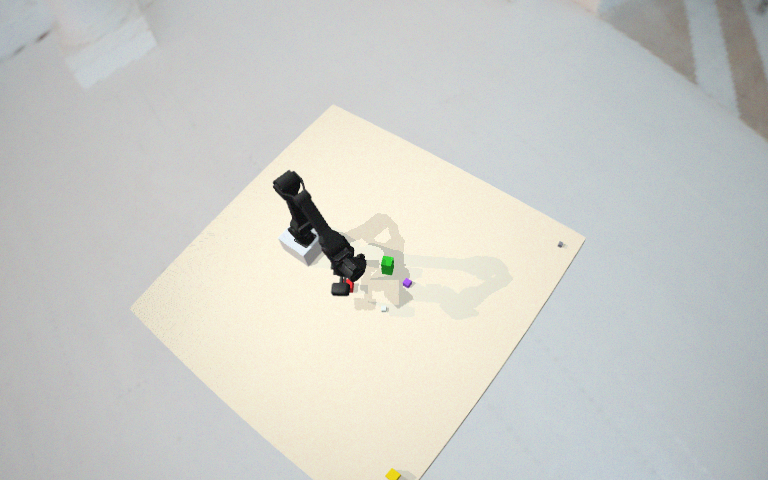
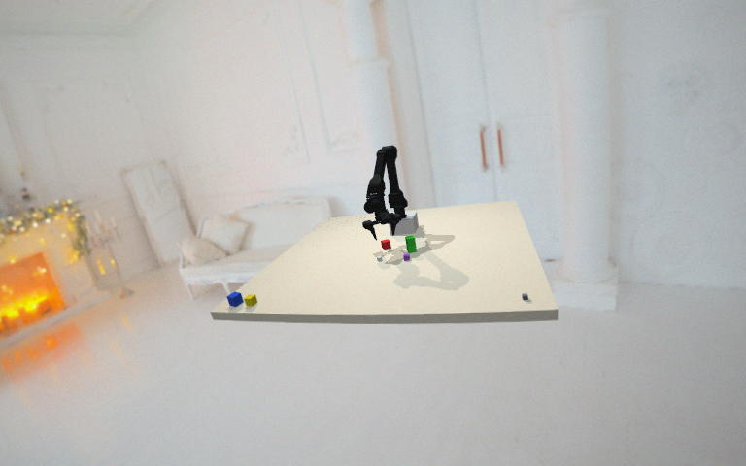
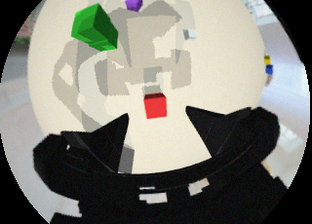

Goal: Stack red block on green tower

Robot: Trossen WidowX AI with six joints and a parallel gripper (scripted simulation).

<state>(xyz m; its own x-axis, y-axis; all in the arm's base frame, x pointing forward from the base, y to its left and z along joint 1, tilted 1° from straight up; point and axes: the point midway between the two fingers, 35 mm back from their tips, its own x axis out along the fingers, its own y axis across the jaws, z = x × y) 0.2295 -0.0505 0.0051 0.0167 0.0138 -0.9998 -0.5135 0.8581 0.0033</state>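
The red block is 40 mm below my gripper tip. Round my gripper tip: green block 80 mm ahead, 140 mm to the left; small purple cube 170 mm ahead, 130 mm to the left, 40 mm below; tiny white cube 160 mm ahead, 50 mm below.
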